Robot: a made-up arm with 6 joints. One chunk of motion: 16 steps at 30 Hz.
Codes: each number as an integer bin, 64 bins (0 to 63) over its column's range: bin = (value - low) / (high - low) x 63, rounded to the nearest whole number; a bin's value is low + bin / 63 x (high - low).
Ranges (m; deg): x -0.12..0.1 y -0.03..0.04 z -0.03..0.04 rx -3..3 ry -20..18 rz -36..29
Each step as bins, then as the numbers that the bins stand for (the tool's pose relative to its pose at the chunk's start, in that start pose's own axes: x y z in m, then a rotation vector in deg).
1 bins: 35 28 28 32 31 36
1 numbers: 0.0022 0.0011 0.0011 0.05 -1.30 1.14
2 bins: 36 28 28 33 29 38
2 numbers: 0.0057 0.0011 0.0011 0.14 -2.51 3.21
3 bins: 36 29 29 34 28 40
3 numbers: 0.0057 0.0022 0.0022 0.24 -3.11 5.27
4 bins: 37 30 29 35 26 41
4 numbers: 0.0092 0.0033 0.0022 0.33 -4.32 6.30
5 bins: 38 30 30 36 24 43
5 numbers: 0.0127 0.0033 0.0033 0.43 -5.52 8.37
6 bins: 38 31 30 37 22 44
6 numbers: 0.0127 0.0044 0.0033 0.52 -6.73 9.40
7 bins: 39 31 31 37 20 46
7 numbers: 0.0162 0.0044 0.0044 0.52 -7.94 11.46
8 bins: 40 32 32 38 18 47
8 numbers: 0.0197 0.0056 0.0056 0.62 -9.14 12.49
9 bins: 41 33 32 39 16 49
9 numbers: 0.0232 0.0067 0.0056 0.71 -10.35 14.56
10 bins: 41 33 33 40 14 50
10 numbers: 0.0232 0.0067 0.0067 0.81 -11.56 15.59
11 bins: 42 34 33 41 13 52
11 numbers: 0.0267 0.0078 0.0067 0.90 -12.16 17.65
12 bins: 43 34 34 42 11 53
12 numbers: 0.0302 0.0078 0.0078 1.00 -13.37 18.68
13 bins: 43 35 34 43 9 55
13 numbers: 0.0302 0.0089 0.0078 1.10 -14.57 20.75
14 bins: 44 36 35 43 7 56
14 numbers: 0.0337 0.0100 0.0089 1.10 -15.78 21.78
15 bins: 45 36 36 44 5 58
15 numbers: 0.0371 0.0100 0.0100 1.19 -16.98 23.84
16 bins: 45 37 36 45 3 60
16 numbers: 0.0371 0.0111 0.0100 1.29 -18.19 25.90
